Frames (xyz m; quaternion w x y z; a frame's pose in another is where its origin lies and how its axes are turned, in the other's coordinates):
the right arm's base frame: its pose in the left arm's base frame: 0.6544 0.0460 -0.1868 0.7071 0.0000 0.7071 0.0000
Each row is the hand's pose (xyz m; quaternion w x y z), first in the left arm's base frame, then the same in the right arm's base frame.
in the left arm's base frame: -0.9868 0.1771 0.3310 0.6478 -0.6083 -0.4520 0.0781
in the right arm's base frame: -0.5178 0.1311 -1.6412 0.1384 -0.4853 -0.7776 -0.3749
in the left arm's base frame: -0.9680 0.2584 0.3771 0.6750 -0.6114 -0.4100 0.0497
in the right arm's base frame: -0.5639 0.2124 -1.6224 0.1874 -0.4675 -0.7672 -0.3972
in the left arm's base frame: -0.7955 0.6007 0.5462 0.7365 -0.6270 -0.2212 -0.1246
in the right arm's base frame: -0.7330 0.5547 -1.4499 0.3644 -0.3552 -0.6772 -0.5315
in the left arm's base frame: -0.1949 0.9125 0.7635 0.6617 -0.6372 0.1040 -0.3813
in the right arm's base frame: -0.9503 0.8665 -0.8493 0.5414 -0.1809 -0.3943 -0.7202
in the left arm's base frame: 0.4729 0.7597 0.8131 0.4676 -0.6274 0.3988 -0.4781
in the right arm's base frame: -0.9999 0.7137 -0.1815 0.6127 -0.1056 -0.0487 -0.7817
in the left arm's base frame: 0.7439 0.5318 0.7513 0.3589 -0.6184 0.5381 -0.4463
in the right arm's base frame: -0.9381 0.4858 0.0895 0.6343 -0.1217 0.1267 -0.7529
